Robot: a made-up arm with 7 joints. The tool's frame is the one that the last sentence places.
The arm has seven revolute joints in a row. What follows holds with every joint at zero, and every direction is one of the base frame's.
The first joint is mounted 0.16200 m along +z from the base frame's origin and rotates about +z.
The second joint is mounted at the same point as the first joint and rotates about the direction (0, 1, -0.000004).
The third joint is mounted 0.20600 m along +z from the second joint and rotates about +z.
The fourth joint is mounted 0.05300 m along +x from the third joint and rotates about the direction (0, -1, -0.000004).
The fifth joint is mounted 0.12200 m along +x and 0.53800 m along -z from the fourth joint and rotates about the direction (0, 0.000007, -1).
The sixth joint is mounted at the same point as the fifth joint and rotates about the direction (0, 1, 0.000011).
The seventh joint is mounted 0.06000 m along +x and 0.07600 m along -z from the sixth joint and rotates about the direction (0, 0.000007, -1).
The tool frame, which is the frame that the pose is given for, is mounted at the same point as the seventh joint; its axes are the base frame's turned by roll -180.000, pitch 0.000 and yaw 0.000 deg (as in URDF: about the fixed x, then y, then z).
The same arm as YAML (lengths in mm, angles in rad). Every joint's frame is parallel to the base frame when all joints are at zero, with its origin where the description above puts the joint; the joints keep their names.
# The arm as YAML. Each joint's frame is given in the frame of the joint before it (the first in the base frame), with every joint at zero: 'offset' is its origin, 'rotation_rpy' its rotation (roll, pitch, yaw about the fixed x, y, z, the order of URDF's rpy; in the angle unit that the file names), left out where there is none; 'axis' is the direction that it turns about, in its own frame. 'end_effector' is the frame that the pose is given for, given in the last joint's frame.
length_unit: mm
angle_unit: rad
chain:
  - id: joint 1
    offset: [0.0, 0.0, 162.0]
    axis: [0.0, 0.0, 1.0]
  - id: joint 2
    offset: [0.0, 0.0, 0.0]
    axis: [0.0, 1.0, 0.0]
  - id: joint 3
    offset: [0.0, 0.0, 206.0]
    axis: [0.0, 0.0, 1.0]
  - id: joint 4
    offset: [53.0, 0.0, 0.0]
    axis: [0.0, -1.0, 0.0]
  - id: joint 5
    offset: [122.0, 0.0, -538.0]
    axis: [0.0, 0.0, -1.0]
  - id: joint 6
    offset: [0.0, 0.0, 0.0]
    axis: [0.0, 1.0, 0.0]
  - id: joint 7
    offset: [60.0, 0.0, -76.0]
    axis: [0.0, 0.0, -1.0]
end_effector:
  offset: [0.0, 0.0, 0.0]
  rotation_rpy: [3.1416, 0.0, 0.0]

